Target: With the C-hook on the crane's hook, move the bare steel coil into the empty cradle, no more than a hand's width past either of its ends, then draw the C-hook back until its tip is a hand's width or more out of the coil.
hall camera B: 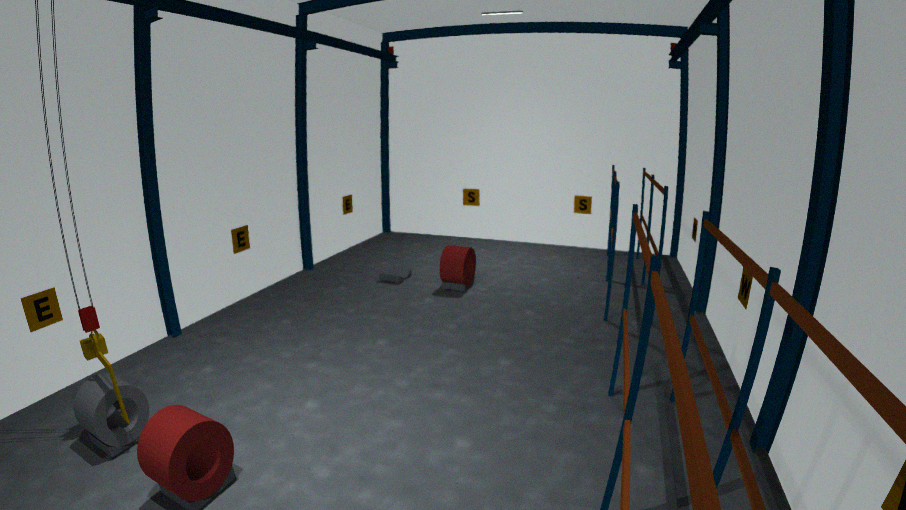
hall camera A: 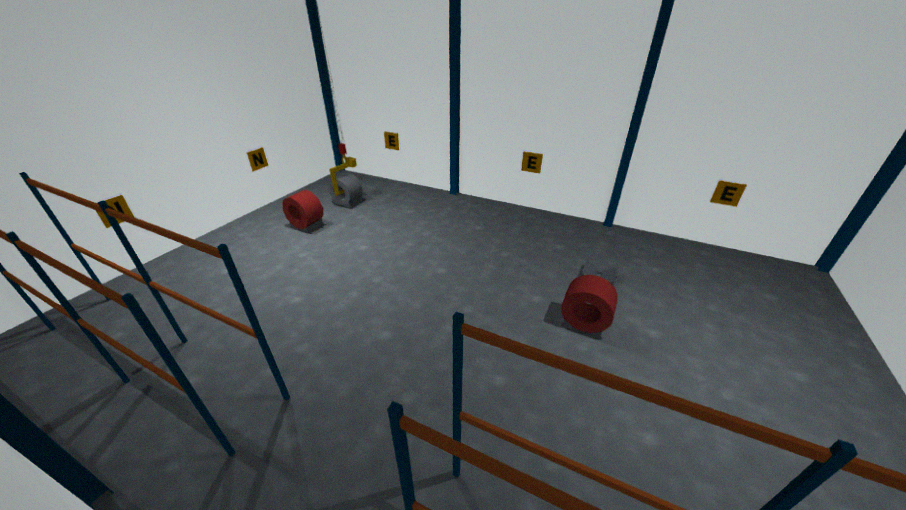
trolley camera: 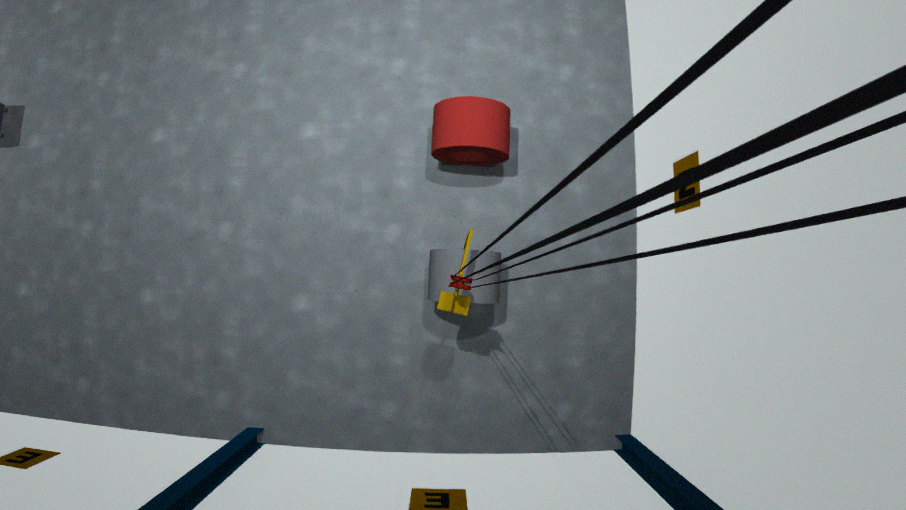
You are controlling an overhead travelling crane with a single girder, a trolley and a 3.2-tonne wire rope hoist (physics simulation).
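The bare grey steel coil sits on its cradle near the hall's north-east corner. My C-hook hangs at it, with its yellow upright by the coil's face towards the red coil. Its lower end is at the bore in hall camera B; the lower arm is hidden in the coil. The trolley camera shows the C-hook turned slightly off the coil's axis, its counterweight over the opposite end. No lift of the coil shows. The empty cradle lies low beyond the far red coil, partly hidden in hall camera A.
One red coil stands close to the bare coil, on the upright's side. Another red coil stands beside the empty cradle. Blue and orange racks stand along the west side.
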